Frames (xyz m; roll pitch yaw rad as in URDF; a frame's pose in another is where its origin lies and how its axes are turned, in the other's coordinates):
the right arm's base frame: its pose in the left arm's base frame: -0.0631 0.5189 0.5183 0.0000 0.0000 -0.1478
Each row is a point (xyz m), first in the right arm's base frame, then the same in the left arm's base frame.
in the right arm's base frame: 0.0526 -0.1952 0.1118
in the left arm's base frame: -0.0398 0.3181 0.6301
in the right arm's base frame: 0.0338 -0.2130 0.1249
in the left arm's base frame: -0.0610 0.3032 0.6432
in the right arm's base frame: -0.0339 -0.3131 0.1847
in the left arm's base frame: -0.1427 0.2142 0.7030
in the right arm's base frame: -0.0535 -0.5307 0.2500
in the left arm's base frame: -0.1942 0.0019 0.7683
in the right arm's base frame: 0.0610 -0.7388 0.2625
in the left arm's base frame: -0.1116 -0.2208 0.7808
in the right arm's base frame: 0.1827 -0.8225 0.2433
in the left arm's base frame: -0.0035 -0.3215 0.7616
